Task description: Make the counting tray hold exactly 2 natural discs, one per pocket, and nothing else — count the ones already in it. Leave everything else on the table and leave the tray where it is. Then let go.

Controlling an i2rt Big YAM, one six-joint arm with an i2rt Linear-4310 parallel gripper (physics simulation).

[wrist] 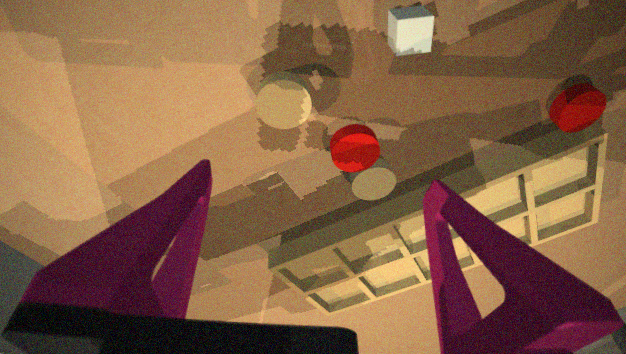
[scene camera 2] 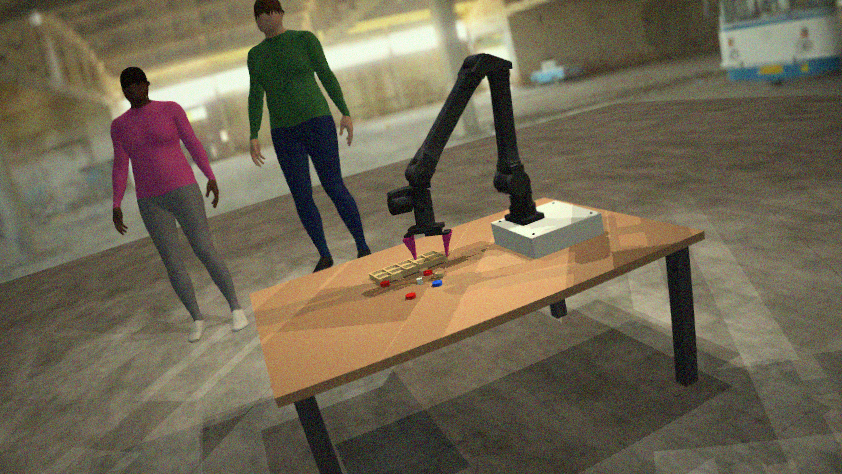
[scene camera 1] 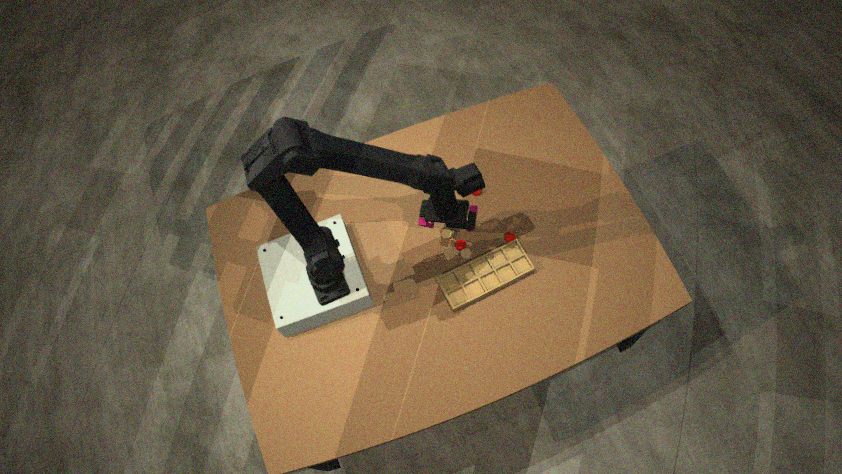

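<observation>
The wooden counting tray (scene camera 1: 494,288) (scene camera 2: 412,269) (wrist: 602,165) has two rows of pockets; I see no disc in it. My right finger hides some pockets in the wrist view. One natural disc (scene camera 1: 447,233) (scene camera 2: 438,273) (wrist: 283,101) lies on the table apart from the tray. Another natural disc (scene camera 1: 466,253) (wrist: 374,183) lies nearer the tray, close against a red disc (scene camera 1: 460,244) (scene camera 2: 427,272) (wrist: 355,148). My gripper (scene camera 1: 448,219) (scene camera 2: 430,256) (wrist: 323,180) is open and empty above the table, beside the tray. Both natural discs lie beyond the fingertips in the wrist view.
A second red disc (scene camera 1: 510,237) (scene camera 2: 384,283) (wrist: 577,107) lies close to the tray's far end. A third red disc (scene camera 1: 477,191) (scene camera 2: 410,296) lies farther off. A white cube (scene camera 2: 419,280) (wrist: 410,31) and a blue disc (scene camera 2: 436,283) lie near the group.
</observation>
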